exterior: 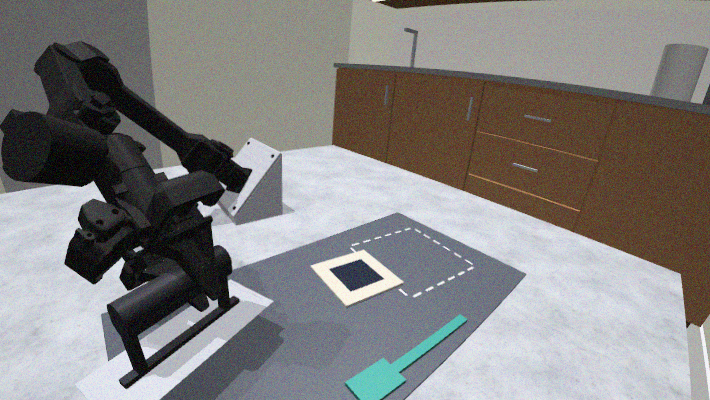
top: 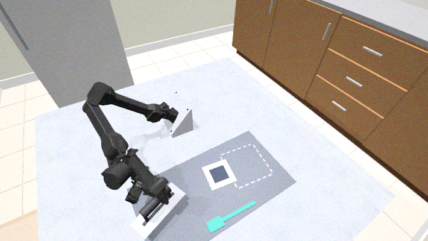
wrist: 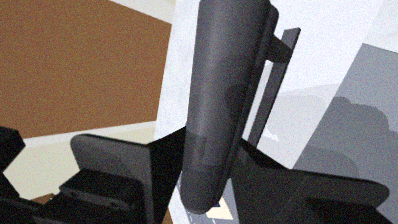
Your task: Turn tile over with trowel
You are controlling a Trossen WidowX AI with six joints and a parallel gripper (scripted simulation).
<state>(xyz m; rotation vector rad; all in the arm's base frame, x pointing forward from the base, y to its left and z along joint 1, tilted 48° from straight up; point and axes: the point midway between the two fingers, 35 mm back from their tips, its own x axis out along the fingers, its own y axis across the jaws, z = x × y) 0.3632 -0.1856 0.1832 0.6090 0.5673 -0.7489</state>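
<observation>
The grey mat is 1 cm ahead of my gripper tip, 20 cm to the left of it and 12 cm below it. Round my gripper tip: teal flat tool (15 cm ahead, 17 cm to the left, 10 cm below); tile (1 cm behind, 26 cm to the left, 10 cm below).
</observation>
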